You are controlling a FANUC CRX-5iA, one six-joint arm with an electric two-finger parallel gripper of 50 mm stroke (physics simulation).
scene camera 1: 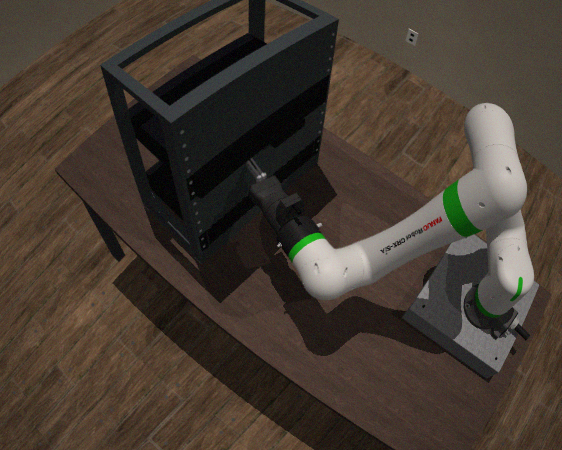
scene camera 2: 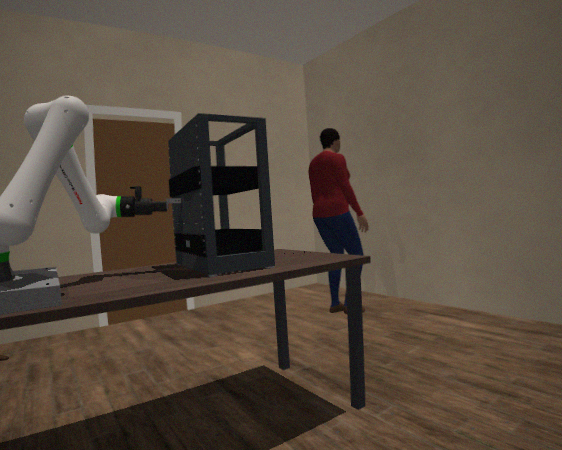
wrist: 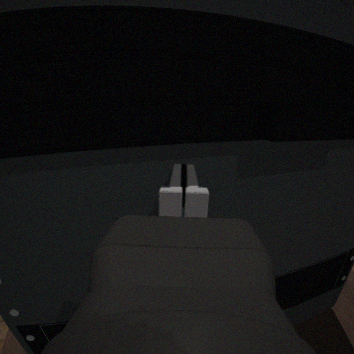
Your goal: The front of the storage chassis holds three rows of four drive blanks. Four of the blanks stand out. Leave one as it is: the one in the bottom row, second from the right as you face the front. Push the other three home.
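Where they show: gripper, between the fingertips: (scene camera 1: 249,161) (scene camera 2: 181,200) (wrist: 183,176); arm's base, origin of its link: (scene camera 1: 483,306).
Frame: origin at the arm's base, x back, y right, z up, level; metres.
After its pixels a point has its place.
The storage chassis (scene camera 1: 225,159) @[x -0.688, y -0.376, z 0.340 m] (scene camera 2: 185,183) @[x -0.701, y -0.155, z 0.301 m] (wrist: 150,80) @[x -0.692, y -0.316, z 0.308 m] is the wide black band across the upper front of the rack. Its drive blanks are too dark to tell apart, and how far any one stands out cannot be told. In the scene camera 1 view, the band's lower edge is uneven right of the fingers. My gripper (scene camera 1: 250,161) @[x -0.706, y -0.293, z 0.236 m] (scene camera 2: 180,200) @[x -0.706, y -0.293, z 0.236 m] (wrist: 183,176) @[x -0.706, y -0.293, z 0.236 m] is shut and empty, its two fingers side by side and pointing at the rack front. The fingertips are close to the front, near the chassis's lower edge. Whether they touch anything is hidden.
The dark grey rack (scene camera 1: 172,112) @[x -0.721, y -0.471, z 0.552 m] (scene camera 2: 204,150) @[x -0.746, y 0.013, z 0.409 m] stands on the brown table (scene camera 1: 345,320) @[x -0.298, y -0.304, z -0.075 m] (scene camera 2: 320,257) @[x -1.316, y -0.111, z -0.076 m]. Grey panels lie above and below the chassis. A lower black unit (scene camera 2: 190,244) @[x -0.712, y -0.189, z 0.042 m] (wrist: 315,282) @[x -0.721, y -0.080, z 0.040 m] sits near the rack's bottom. A person (scene camera 2: 329,185) in red stands behind the table.
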